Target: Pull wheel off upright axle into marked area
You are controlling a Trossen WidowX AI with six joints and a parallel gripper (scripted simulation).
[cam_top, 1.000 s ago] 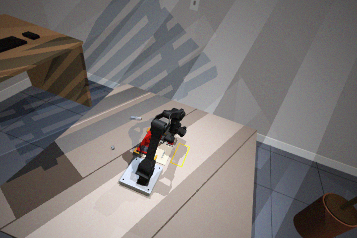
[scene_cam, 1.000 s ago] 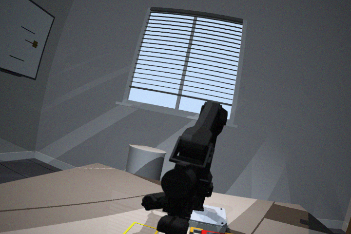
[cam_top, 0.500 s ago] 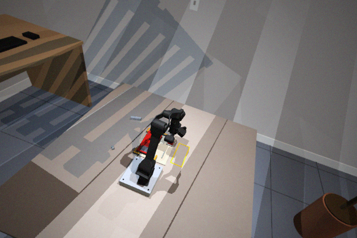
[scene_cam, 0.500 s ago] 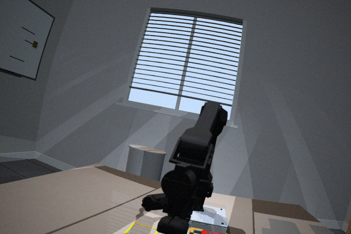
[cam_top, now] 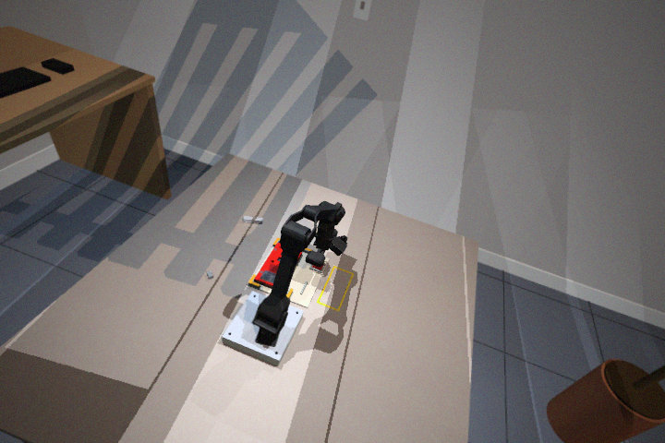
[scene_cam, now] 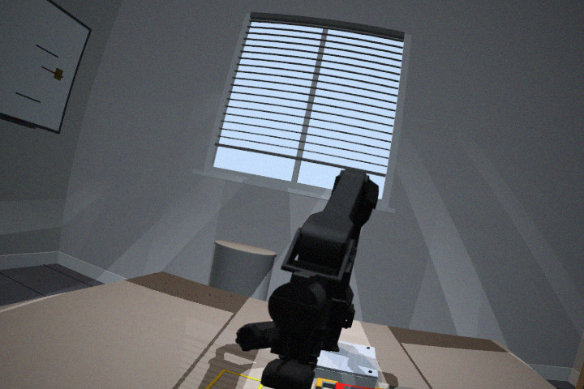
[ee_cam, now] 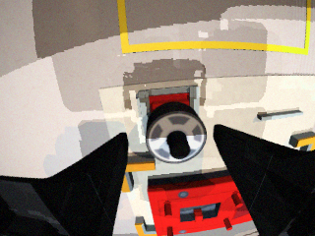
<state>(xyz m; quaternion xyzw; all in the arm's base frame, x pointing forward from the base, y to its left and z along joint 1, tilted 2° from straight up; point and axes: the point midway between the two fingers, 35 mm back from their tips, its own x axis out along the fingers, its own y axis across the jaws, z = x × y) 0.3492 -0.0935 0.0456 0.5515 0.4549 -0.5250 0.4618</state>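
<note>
The upright post is 10 mm below my gripper tip.
</note>
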